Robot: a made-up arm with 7 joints. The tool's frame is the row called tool. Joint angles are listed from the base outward. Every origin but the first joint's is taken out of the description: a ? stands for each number. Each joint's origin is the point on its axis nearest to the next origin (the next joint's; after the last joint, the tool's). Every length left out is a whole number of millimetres.
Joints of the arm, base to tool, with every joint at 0 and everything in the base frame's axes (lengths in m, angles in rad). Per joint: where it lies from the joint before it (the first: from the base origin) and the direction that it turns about. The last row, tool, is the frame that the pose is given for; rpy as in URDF.
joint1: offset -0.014 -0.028 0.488 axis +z
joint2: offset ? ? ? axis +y
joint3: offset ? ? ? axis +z
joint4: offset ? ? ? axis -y
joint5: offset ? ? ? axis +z
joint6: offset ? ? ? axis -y
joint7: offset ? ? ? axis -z
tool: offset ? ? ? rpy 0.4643 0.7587 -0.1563
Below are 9 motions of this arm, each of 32 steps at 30 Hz.
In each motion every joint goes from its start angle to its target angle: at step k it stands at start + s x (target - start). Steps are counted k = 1, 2, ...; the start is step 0. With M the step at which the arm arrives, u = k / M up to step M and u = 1 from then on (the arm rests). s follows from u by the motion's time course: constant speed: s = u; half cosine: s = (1 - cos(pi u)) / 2; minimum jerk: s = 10 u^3 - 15 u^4 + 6 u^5.
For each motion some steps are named. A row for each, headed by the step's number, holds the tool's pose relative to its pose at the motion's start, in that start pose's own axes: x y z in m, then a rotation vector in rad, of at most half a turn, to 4 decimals.
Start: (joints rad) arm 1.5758 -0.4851 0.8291 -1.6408 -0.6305 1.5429 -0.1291
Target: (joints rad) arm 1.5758 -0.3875 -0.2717 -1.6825 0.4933 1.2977 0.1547
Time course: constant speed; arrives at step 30
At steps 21, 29, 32:
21: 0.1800 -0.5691 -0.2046 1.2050 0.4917 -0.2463
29: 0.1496 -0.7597 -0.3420 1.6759 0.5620 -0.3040
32: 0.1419 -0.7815 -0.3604 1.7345 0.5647 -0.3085

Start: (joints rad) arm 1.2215 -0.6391 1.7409 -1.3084 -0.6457 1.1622 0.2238
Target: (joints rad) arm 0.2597 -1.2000 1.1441 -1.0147 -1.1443 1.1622 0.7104
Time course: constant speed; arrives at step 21
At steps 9, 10, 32:
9: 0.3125 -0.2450 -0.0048 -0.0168 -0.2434 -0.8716
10: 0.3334 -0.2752 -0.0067 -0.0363 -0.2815 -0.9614
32: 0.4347 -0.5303 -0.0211 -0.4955 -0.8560 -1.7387

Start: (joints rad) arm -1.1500 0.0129 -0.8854 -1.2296 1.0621 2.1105 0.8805
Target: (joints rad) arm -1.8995 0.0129 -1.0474 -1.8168 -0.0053 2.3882 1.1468
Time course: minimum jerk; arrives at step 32
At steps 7, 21, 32:
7: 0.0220 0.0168 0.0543 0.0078 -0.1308 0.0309
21: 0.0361 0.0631 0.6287 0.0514 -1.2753 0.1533
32: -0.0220 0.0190 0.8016 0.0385 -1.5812 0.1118

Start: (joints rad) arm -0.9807 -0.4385 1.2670 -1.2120 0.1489 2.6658 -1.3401
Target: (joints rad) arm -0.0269 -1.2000 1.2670 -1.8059 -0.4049 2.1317 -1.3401
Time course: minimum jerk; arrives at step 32
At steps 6, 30, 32:
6: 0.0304 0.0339 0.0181 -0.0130 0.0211 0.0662
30: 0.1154 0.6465 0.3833 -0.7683 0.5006 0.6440
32: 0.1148 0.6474 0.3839 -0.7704 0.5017 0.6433

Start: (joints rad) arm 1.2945 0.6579 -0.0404 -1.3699 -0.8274 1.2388 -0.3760
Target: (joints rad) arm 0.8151 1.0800 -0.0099 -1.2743 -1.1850 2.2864 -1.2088
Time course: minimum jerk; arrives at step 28
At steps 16, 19, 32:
16: 0.2261 -0.0709 -0.0788 -0.5414 -0.1392 0.3462
19: 0.2795 -0.0824 -0.1187 -0.7147 -0.1749 0.4407
32: 0.3319 -0.0905 -0.1697 -0.9116 -0.2191 0.5409

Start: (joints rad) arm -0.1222 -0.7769 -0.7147 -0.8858 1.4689 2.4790 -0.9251
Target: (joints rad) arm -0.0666 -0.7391 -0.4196 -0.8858 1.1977 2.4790 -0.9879
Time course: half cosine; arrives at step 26
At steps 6, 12, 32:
6: 0.0006 0.0004 -0.0253 0.0052 0.0344 0.0061
12: 0.0004 0.0057 -0.0875 0.0196 0.1187 0.0271
32: -0.0052 0.0306 -0.1935 0.0495 0.2611 0.0843

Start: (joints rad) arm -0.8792 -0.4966 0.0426 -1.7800 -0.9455 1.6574 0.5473
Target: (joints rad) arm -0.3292 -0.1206 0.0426 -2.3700 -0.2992 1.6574 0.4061
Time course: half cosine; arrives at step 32
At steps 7, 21, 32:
7: -0.0359 0.0509 -0.0790 -0.0430 0.1322 0.0899
21: -0.3720 0.1559 -0.4963 -0.4007 0.8020 0.4611
32: -0.5348 0.0942 -0.6478 -0.6109 1.0428 0.5339

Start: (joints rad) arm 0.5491 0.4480 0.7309 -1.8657 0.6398 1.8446 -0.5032
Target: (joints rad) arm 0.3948 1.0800 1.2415 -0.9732 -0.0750 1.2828 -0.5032
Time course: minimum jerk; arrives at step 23
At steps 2, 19, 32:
2: 0.0007 0.0023 -0.0004 -0.0030 0.0040 0.0015
19: -0.1801 0.2713 0.1082 -0.3115 0.2160 0.2288
32: -0.1982 0.2704 0.1209 -0.3101 0.2071 0.2338

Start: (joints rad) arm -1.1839 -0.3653 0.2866 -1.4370 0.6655 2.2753 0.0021
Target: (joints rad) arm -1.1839 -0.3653 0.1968 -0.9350 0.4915 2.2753 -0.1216
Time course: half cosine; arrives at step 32
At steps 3, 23, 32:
3: -0.0026 0.0067 0.0039 -0.0050 -0.0050 0.0113
23: -0.1542 0.2313 0.1305 -0.2128 -0.2212 0.4056
32: -0.2027 0.2744 0.1528 -0.2658 -0.2793 0.4889

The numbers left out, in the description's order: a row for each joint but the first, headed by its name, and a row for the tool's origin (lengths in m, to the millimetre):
joint2: 0.007 0.016 0
joint3: 0.015 0 0.172
joint4: 0.115 0.029 0
joint5: -0.105 0 0.625
joint6: 0.026 0.004 0
joint7: 0.123 0 -0.009
tool: 0.005 0.016 0

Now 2 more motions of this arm.
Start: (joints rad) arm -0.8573 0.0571 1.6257 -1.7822 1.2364 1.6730 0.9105
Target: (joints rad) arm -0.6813 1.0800 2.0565 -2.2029 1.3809 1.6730 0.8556
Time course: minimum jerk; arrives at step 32
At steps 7, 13, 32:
7: 0.0257 -0.0173 -0.0186 -0.0097 0.0753 -0.0624
13: 0.0887 -0.0950 -0.1036 -0.0589 0.3314 -0.2749
32: 0.0014 -0.3635 -0.3437 -0.2900 0.9635 -0.7704

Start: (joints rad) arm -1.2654 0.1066 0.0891 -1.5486 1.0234 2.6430 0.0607
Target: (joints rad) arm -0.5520 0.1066 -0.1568 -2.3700 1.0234 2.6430 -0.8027
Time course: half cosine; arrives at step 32
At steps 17, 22, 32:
17: -0.1069 -0.3395 -0.1669 -0.4814 0.4583 -0.0898
22: -0.1951 -0.4705 -0.1941 -0.6592 0.6931 -0.1053
32: -0.2947 -0.5843 -0.1906 -0.8136 0.9413 -0.1113

